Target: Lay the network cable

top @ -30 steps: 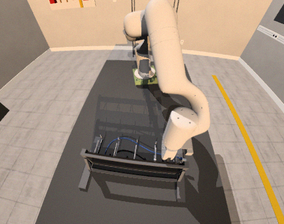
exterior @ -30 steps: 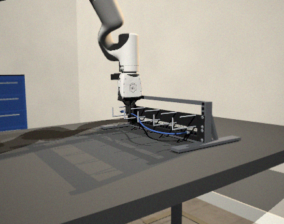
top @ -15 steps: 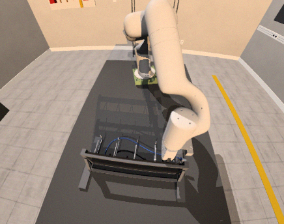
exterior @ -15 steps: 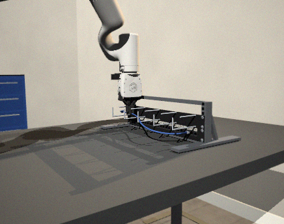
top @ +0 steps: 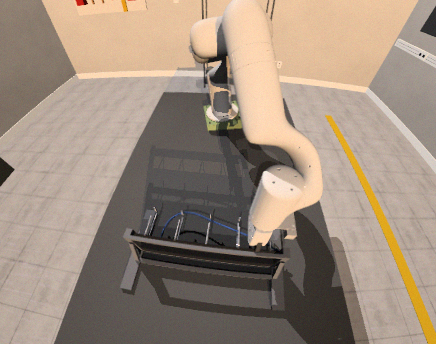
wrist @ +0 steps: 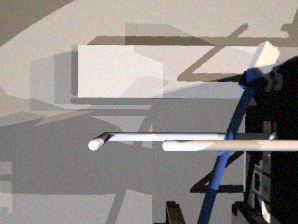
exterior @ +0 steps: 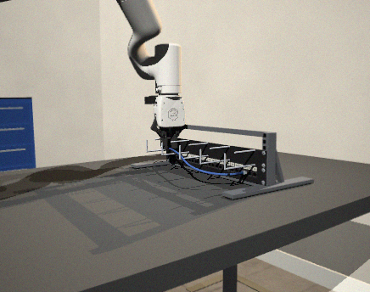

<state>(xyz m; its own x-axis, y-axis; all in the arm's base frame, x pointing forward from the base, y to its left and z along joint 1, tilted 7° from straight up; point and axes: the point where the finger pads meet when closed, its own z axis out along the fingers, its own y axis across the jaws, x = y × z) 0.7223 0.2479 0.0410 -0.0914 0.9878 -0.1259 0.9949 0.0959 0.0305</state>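
Now: hand 30 mm short of the clear plug, 90 mm to the right of it and 40 mm above it. From my hand the other things lie so: patch-panel rack: 70 mm ahead, 140 mm to the right, 20 mm below.
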